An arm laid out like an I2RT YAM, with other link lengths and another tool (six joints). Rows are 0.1 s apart.
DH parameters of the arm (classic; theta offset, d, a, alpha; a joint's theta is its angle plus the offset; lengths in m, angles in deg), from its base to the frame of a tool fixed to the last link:
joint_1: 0 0.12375 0.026 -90
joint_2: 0 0 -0.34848 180
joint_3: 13.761 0 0.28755 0
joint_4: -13.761 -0.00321 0.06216 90
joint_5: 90 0.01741 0 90
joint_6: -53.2 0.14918 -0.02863 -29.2
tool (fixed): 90 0.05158 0 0
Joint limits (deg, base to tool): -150..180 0..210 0..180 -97..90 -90..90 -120..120
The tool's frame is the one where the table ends.
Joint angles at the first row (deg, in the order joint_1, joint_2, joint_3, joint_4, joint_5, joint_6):
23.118, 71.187, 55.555, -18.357, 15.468, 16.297
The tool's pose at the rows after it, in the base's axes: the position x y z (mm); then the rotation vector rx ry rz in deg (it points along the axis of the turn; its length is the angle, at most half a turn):
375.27 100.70 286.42 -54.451 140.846 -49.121
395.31 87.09 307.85 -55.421 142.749 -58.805
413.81 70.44 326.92 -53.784 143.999 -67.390
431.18 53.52 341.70 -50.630 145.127 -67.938
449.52 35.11 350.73 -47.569 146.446 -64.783
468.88 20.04 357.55 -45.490 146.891 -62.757
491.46 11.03 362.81 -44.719 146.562 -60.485
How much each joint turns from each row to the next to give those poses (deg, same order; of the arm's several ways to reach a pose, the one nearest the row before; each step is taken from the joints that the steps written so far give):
-0.001, 4.635, 11.231, -11.704, 3.643, -2.749
-0.156, 5.779, 9.736, -7.714, 5.507, -2.965
-0.729, 4.578, 7.573, -4.969, 5.308, -2.060
-3.208, 2.216, 4.685, -1.288, -0.653, -0.911
-4.515, 1.740, 3.484, 0.086, -3.824, -0.405
-3.525, 2.223, 3.422, 0.351, -3.019, -0.702
-2.709, 2.900, 3.936, 0.401, -3.251, -0.763

